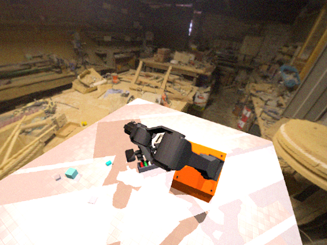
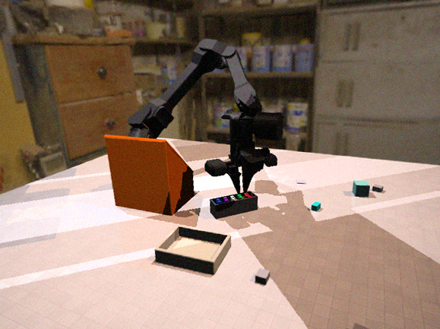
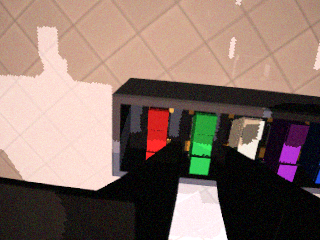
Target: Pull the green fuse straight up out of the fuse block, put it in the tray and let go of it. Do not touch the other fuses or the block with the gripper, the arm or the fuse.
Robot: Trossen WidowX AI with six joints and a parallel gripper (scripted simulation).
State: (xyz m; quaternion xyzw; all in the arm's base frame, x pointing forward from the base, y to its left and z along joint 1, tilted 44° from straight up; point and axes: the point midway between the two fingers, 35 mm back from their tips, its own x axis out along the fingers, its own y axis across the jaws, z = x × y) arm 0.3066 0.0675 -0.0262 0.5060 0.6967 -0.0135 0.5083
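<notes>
Right now my gripper tip is 20 mm above the green fuse. Also, from my gripper tip: tray 230 mm to the right, 50 mm below, 40 mm behind.
</notes>
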